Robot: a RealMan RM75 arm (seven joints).
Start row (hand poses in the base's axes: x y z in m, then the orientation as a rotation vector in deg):
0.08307 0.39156 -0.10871 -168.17 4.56 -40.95
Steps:
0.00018 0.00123 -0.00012 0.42 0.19 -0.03
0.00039 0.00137 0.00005 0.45 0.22 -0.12
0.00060 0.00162 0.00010 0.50 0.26 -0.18
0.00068 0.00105 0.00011 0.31 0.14 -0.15
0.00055 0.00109 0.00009 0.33 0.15 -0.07
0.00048 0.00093 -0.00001 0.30 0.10 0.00
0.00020 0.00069 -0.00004 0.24 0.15 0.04
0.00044 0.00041 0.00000 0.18 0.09 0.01
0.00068 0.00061 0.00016 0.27 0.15 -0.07
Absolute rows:
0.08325 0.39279 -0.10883 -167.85 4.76 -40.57
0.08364 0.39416 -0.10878 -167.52 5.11 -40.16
0.08424 0.39578 -0.10868 -167.17 5.56 -39.68
0.08492 0.39683 -0.10857 -166.95 5.89 -39.42
0.08547 0.39792 -0.10848 -166.70 6.11 -39.13
0.08595 0.39885 -0.10849 -166.45 6.21 -38.91
0.08615 0.39954 -0.10853 -166.27 6.24 -38.63
0.08659 0.39995 -0.10853 -166.13 6.29 -38.45
0.08727 0.40056 -0.10837 -165.94 6.49 -38.18

